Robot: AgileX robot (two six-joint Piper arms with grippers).
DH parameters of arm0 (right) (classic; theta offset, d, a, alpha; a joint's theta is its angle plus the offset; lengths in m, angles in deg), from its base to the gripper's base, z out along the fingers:
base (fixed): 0 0 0 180
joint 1: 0 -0.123 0 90
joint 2: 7.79 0 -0.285 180
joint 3: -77.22 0 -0.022 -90
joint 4: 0 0.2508 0 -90
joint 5: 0 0 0.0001 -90
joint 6: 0 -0.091 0 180
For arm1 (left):
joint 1: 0 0.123 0 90
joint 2: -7.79 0 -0.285 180
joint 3: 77.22 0 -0.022 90
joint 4: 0 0.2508 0 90
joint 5: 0 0 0.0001 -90
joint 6: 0 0.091 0 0
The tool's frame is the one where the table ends.
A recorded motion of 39 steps. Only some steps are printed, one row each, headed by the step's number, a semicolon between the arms.
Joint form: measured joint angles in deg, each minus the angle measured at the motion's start. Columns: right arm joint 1, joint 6, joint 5, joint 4, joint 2, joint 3; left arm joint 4, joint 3, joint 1, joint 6, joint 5, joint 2.
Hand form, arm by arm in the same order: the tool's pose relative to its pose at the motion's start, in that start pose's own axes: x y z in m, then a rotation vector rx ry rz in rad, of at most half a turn. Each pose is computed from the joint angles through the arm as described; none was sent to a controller.
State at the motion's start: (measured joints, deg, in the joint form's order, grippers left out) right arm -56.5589 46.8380 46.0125 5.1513 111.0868 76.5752; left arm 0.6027 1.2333 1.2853 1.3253 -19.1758 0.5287
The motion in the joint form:
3: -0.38 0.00 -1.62 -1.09 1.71 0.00; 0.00 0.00 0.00 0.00 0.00 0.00
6: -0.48 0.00 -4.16 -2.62 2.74 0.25; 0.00 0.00 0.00 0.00 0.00 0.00
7: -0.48 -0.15 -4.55 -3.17 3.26 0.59; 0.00 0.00 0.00 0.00 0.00 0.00
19: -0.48 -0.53 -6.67 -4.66 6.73 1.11; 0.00 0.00 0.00 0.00 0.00 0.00
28: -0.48 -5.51 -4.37 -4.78 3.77 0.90; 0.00 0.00 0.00 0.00 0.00 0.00
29: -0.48 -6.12 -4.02 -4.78 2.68 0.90; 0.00 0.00 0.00 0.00 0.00 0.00
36: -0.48 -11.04 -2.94 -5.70 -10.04 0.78; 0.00 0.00 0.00 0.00 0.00 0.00
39: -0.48 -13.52 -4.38 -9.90 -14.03 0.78; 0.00 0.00 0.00 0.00 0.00 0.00
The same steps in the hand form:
3: -0.0011 -0.0003 0.0118 0.0079 0.0112 -0.0181; 0.0000 0.0000 0.0000 0.0000 0.0000 0.0000
6: -0.0030 -0.0042 0.0180 0.0426 0.0034 -0.0390; 0.0000 0.0000 0.0000 0.0000 0.0000 0.0000
7: -0.0036 -0.0058 0.0205 0.0497 0.0056 -0.0434; 0.0000 0.0000 0.0000 0.0000 0.0000 0.0000
19: -0.0025 -0.0088 0.0427 0.0519 0.0286 -0.0553; 0.0000 0.0000 0.0000 0.0000 0.0000 0.0000
28: -0.0027 -0.0075 0.0229 0.0591 0.0213 0.0296; 0.0000 0.0000 0.0000 0.0000 0.0000 0.0000
29: -0.0035 -0.0076 0.0153 0.0678 0.0113 0.0397; 0.0000 0.0000 0.0000 0.0000 0.0000 0.0000
36: -0.0073 -0.0049 -0.0729 0.2043 -0.1397 0.1078; 0.0000 0.0000 0.0000 0.0000 0.0000 0.0000
39: -0.0050 -0.0063 -0.1018 0.3037 -0.1822 0.1010; 0.0000 0.0000 0.0000 0.0000 0.0000 0.0000

